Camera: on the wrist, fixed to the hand. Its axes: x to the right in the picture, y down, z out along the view.
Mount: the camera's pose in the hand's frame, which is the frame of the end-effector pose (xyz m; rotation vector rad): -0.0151 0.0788 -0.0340 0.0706 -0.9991 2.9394
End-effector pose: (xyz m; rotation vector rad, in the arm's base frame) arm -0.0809 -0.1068 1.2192 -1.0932 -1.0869 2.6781
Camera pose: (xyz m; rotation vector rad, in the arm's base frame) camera -0.0321 -0.1503 1.1616 0.1229 -0.6971 -0.3320
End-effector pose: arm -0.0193 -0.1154 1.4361 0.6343 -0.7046 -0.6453
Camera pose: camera 0.0217 -0.0445 1.4658 -1.0935 -1.5940 1.9688
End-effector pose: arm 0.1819 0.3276 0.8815 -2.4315 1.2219 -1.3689
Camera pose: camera 0.1051 0.2944 0.8571 0.5192 1.7263 0.6668
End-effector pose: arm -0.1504 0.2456 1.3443 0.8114 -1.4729 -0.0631
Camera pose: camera -0.1564 0.3266 1.3758 1.7098 1.6028 -1.4963
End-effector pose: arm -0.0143 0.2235 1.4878 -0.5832 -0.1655 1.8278
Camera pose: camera -0.0624 0.1770 1.4319 -0.4213 -0.1488 -1.3936
